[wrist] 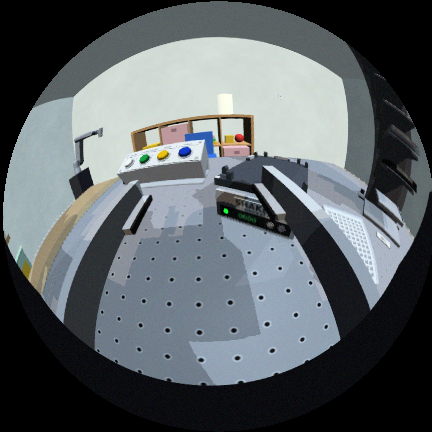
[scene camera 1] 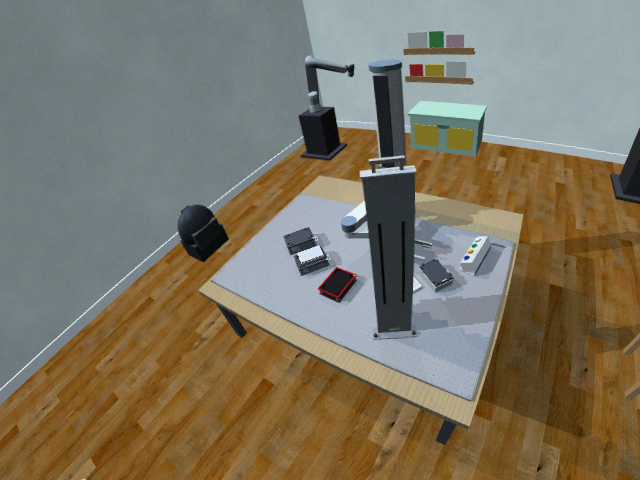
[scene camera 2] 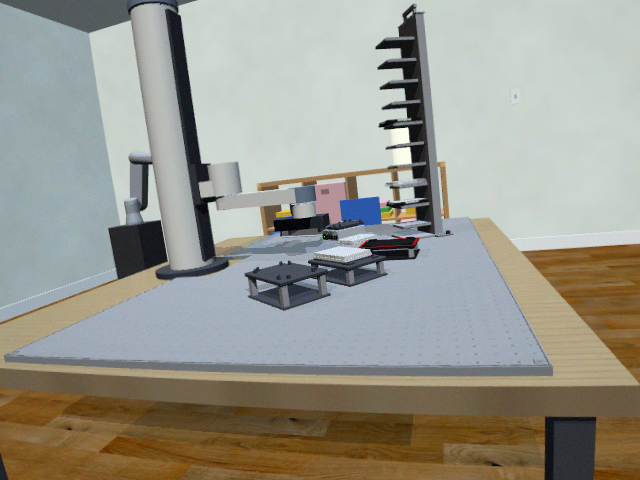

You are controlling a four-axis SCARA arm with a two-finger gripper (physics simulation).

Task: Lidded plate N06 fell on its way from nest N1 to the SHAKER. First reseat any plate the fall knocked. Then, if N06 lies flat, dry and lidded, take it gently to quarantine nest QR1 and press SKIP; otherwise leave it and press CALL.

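Frame: origin at the arm's base, x ahead, y left, z up, level; millimetres.
Seen in the pictures: gripper, between the fingertips: (wrist: 198, 180) (scene camera 1: 428, 252); arm's base, origin of its link: (scene camera 2: 193, 270).
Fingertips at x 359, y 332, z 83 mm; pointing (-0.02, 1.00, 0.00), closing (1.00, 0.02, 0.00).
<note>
Pixels of each thing's top centre, then the offset from my fingertips to it. "*": a spot on its surface instead.
- button box, centre of its top: (wrist: 156, 146) (scene camera 2: 304, 216) (scene camera 1: 477, 247) dy +220, dx -110, dz +14 mm
- SHAKER, a spot on its surface: (wrist: 252, 210) * dy +15, dx +50, dz -44 mm
- white welled plate, centre of its top: (wrist: 352, 237) (scene camera 2: 357, 236) (scene camera 1: 407, 281) dy -45, dx +172, dz -54 mm
- white plate, centre of its top: (scene camera 2: 341, 250) (scene camera 1: 310, 253) dy -566, dx +234, dz -3 mm
My gripper (scene camera 1: 428, 251) (wrist: 198, 180) is open and empty, low above the mat, facing the button box (scene camera 1: 474, 254) (wrist: 165, 165) and the SHAKER (scene camera 1: 435, 273) (scene camera 2: 345, 229) (wrist: 252, 210). The SHAKER's top shows no plate. The box has white, green, yellow and blue buttons; their labels are unreadable. A white welled plate (scene camera 1: 416, 285) (scene camera 2: 356, 238) (wrist: 354, 239) lies low beside the SHAKER, partly hidden in scene camera 1; its lid and dryness cannot be told. Another white plate (scene camera 1: 310, 255) (scene camera 2: 342, 253) lies off-centre on a dark nest (scene camera 1: 312, 268) (scene camera 2: 351, 277); its seating is unclear.
A dark nest (scene camera 1: 299, 237) (scene camera 2: 285, 272) bears no plate. A red-rimmed black stand (scene camera 1: 337, 282) (scene camera 2: 397, 253) is nearer the tall rack (scene camera 1: 392, 248) (scene camera 2: 433, 155). The rack hides part of the mat in scene camera 1. The arm column (scene camera 1: 393, 113) (scene camera 2: 165, 134) stands at the back edge.
</note>
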